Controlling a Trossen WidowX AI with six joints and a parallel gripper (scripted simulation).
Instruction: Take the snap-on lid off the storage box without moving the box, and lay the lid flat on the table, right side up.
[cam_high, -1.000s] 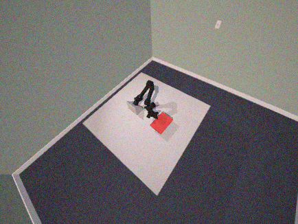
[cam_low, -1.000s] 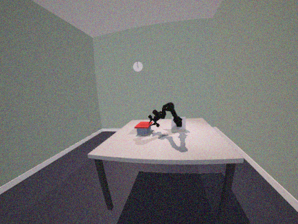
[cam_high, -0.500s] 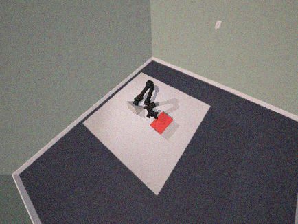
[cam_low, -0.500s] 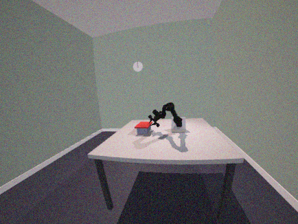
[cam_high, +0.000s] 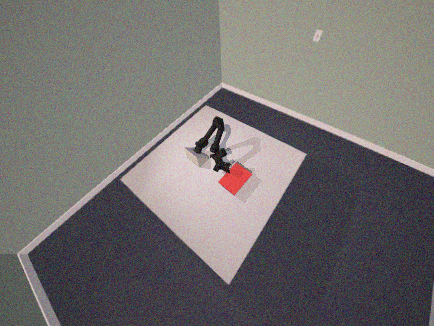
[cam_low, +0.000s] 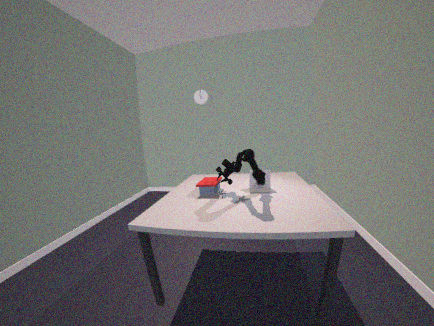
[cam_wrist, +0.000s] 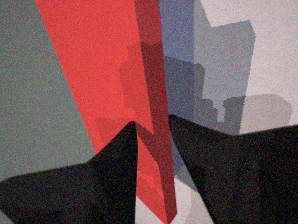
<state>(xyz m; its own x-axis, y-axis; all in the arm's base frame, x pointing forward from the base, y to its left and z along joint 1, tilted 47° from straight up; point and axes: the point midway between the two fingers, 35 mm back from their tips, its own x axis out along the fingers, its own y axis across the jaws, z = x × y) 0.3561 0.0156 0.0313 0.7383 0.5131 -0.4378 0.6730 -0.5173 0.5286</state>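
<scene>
Right now the red lid is 7 cm ahead of my gripper tip. The rest, counted from my gripper tip: storage box (8 cm ahead, 4 cm below).
</scene>
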